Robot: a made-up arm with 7 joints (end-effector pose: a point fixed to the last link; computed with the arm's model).
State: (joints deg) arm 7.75 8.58 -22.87 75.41 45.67 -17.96 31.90
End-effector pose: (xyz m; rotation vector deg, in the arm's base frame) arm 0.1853 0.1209 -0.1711 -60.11 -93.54 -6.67
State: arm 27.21 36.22 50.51 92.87 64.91 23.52 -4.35
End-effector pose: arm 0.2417 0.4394 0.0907 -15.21 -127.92 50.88
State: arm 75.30 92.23 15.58 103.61 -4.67 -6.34 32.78
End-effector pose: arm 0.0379 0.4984 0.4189 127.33 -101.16 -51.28
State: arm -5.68 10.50 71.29 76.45 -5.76 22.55 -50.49
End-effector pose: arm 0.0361 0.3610 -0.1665 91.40 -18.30 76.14
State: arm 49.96 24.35 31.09 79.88 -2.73 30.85 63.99
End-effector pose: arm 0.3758 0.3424 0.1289 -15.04 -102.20 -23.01
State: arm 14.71 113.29 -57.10 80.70 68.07 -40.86 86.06
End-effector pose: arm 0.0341 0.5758 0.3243 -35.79 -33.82 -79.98
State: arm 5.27 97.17 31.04 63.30 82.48 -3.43 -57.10
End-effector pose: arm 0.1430 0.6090 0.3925 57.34 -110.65 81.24
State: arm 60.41 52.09 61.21 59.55 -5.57 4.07 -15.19
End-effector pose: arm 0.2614 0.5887 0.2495 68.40 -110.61 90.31
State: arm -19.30 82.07 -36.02 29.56 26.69 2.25 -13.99
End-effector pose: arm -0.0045 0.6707 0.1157 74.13 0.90 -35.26
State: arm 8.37 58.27 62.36 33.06 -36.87 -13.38 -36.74
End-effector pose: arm 0.1128 0.6481 0.0432 118.16 -50.80 27.01
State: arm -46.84 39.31 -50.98 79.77 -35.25 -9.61 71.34
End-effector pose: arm -0.2574 0.3346 -0.0545 -84.52 30.82 -98.17
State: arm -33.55 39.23 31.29 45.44 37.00 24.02 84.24
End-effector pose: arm -0.1287 0.4712 -0.0842 -48.63 -38.26 20.41
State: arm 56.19 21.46 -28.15 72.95 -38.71 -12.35 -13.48
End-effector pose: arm 0.4752 0.2218 0.1154 63.21 -131.28 -54.95
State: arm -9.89 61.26 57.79 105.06 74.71 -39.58 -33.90
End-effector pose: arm 0.1020 0.5025 0.1908 -10.32 168.20 -62.87
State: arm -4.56 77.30 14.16 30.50 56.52 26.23 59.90
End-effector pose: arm 0.0718 0.6333 0.1435 -10.43 -56.88 16.55
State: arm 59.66 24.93 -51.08 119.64 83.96 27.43 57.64
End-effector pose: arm 0.3310 0.2095 0.1447 -115.61 -40.60 -98.63
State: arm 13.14 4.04 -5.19 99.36 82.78 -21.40 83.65
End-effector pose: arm 0.2183 0.1197 -0.0907 99.89 137.08 25.36
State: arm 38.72 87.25 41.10 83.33 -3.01 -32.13 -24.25
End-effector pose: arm 0.0899 0.5512 0.4195 -102.80 114.90 9.31
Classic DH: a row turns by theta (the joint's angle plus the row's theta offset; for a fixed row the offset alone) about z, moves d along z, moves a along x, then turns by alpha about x. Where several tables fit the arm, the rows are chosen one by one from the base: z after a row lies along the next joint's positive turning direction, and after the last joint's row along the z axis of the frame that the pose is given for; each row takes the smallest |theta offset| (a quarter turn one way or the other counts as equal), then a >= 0, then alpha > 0; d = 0 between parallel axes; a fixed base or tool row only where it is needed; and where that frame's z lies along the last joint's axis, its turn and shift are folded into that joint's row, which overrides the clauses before.
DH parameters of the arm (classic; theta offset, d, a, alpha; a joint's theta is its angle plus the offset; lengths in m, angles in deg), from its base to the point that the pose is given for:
base (fixed): 0 0.279 0.004 90
joint 1: -90 -0.129 0.027 -90
joint 2: 90 0.009 0.018 -90
joint 3: 90 -0.409 0.02 -90
joint 4: 0 0.028 -0.01 90
joint 5: 0 -0.167 -0.015 90
joint 6: 90 0.015 0.01 90
joint 7: -90 0.02 0.025 -90
tool (fixed): 90 -0.01 0 0

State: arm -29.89 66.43 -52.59 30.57 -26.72 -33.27 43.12
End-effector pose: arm -0.1241 0.6154 0.0183 -36.92 49.19 -87.23
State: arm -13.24 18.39 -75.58 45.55 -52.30 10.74 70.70
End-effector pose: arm -0.1153 0.2208 -0.2268 -42.73 57.05 -119.12
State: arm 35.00 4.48 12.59 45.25 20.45 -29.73 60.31
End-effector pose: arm 0.4005 0.1684 -0.1081 -38.38 -115.73 -26.94
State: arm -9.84 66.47 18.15 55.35 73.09 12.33 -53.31
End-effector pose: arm 0.1063 0.6073 0.0511 63.14 -47.63 69.39
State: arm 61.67 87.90 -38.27 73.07 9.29 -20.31 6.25
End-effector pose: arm 0.1804 0.5770 0.2965 73.03 -93.27 -57.01
